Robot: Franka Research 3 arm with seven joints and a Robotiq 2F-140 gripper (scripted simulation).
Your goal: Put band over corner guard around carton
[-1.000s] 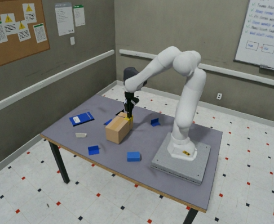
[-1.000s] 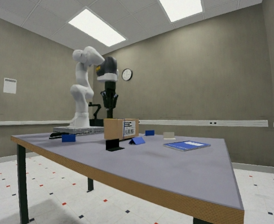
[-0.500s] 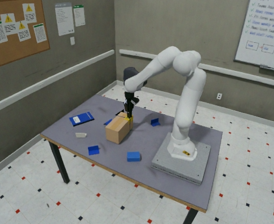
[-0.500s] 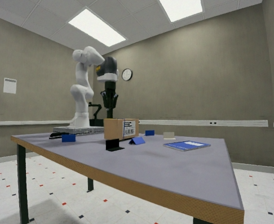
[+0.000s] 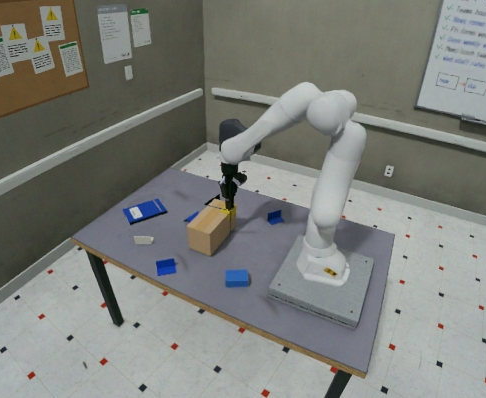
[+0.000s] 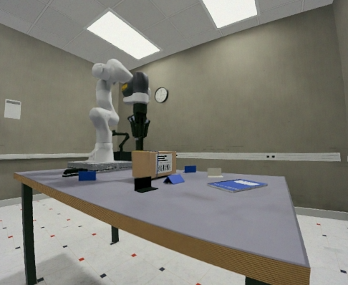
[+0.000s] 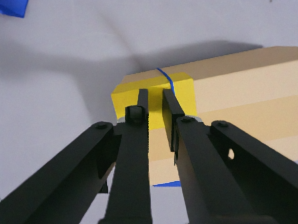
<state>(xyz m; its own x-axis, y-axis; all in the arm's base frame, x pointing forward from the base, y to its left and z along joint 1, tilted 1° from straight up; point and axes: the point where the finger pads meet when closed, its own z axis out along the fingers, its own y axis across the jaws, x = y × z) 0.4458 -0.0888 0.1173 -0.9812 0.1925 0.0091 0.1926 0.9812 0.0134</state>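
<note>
The yellow corner guard is 5 cm below my hand. From my hand the other things lie so: brown carton (5 cm ahead, 8 cm to the left, 10 cm below); then blue block (18 cm behind, 27 cm to the left, 16 cm below); then black bracket (20 cm ahead, 18 cm to the right, 17 cm below).
</note>
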